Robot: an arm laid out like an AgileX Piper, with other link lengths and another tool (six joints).
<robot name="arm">
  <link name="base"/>
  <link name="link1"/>
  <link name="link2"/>
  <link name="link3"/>
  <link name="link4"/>
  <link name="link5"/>
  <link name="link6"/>
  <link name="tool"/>
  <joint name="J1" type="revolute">
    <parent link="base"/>
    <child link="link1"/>
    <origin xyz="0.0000 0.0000 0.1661" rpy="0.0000 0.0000 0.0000"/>
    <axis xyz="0 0 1"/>
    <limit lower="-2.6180" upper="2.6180"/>
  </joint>
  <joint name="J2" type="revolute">
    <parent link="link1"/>
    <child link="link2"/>
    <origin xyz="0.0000 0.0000 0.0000" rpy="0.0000 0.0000 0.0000"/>
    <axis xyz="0 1 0"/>
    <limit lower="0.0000" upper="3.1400"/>
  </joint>
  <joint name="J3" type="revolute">
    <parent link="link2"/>
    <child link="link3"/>
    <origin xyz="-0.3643 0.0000 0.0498" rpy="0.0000 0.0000 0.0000"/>
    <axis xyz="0 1 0"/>
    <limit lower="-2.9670" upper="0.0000"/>
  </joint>
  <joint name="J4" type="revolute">
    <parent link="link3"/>
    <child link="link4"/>
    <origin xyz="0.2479 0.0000 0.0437" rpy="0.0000 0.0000 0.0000"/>
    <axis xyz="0.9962 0 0.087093"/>
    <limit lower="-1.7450" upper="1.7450"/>
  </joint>
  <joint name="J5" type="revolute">
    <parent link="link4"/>
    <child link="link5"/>
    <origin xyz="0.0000 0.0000 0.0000" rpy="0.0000 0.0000 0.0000"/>
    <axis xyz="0 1 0"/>
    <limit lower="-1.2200" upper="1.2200"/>
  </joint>
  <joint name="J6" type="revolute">
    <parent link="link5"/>
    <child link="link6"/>
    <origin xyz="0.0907 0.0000 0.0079" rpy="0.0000 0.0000 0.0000"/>
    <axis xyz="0.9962 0 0.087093"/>
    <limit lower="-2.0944" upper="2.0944"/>
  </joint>
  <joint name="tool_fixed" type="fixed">
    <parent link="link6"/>
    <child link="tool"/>
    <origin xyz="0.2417 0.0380 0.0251" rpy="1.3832 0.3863 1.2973"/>
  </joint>
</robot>
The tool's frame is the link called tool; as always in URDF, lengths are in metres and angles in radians.
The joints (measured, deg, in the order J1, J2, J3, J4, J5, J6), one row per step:
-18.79 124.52 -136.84 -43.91 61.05 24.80
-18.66 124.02 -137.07 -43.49 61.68 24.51
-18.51 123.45 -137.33 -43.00 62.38 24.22
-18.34 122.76 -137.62 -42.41 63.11 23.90
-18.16 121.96 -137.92 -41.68 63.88 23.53
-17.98 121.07 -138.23 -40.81 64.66 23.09
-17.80 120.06 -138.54 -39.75 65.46 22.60
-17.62 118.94 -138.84 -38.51 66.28 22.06
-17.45 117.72 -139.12 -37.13 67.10 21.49
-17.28 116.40 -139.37 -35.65 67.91 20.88
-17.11 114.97 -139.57 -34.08 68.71 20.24
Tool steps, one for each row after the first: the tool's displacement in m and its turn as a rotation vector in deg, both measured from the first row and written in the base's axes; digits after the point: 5 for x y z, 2 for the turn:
-0.00260 0.00296 0.00448 0.29 -0.20 -0.02
-0.00546 0.00646 0.00957 0.65 -0.48 -0.04
-0.00853 0.01071 0.01590 1.06 -0.88 0.01
-0.01186 0.01578 0.02300 1.56 -1.36 0.13
-0.01532 0.02159 0.03072 2.13 -1.92 0.36
-0.01896 0.02840 0.03918 2.82 -2.58 0.71
-0.02281 0.03621 0.04820 3.62 -3.32 1.18
-0.02692 0.04482 0.05780 4.49 -4.14 1.77
-0.03133 0.05422 0.06804 5.40 -5.02 2.49
-0.03617 0.06441 0.07890 6.33 -5.95 3.34

